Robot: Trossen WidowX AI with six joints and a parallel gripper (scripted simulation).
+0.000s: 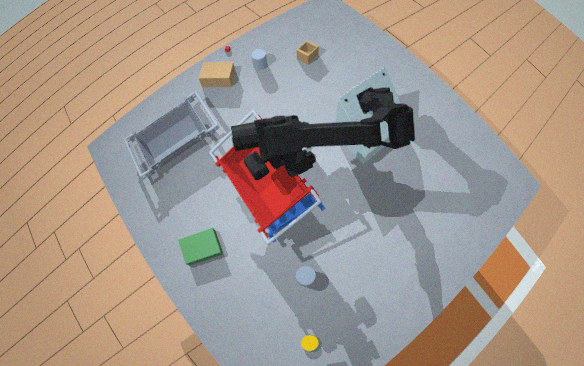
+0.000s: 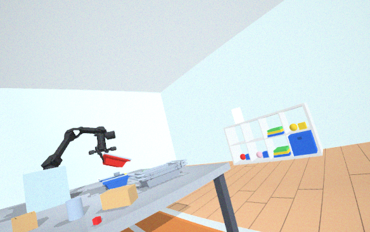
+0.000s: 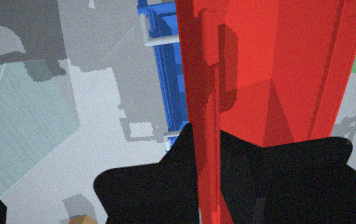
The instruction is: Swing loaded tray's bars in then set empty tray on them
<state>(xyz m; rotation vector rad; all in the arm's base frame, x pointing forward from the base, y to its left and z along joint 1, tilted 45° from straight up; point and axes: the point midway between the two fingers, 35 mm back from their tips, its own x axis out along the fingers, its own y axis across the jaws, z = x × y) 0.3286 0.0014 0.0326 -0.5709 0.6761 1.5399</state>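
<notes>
Now: gripper tip 7 cm short of the red tray. The rest, counted from my gripper tip: yellow disc 44 cm to the left, 23 cm ahead, 17 cm below; green block 33 cm ahead, 16 cm below, 1 cm to the left; small open box 39 cm to the right, 38 cm behind, 17 cm below.
</notes>
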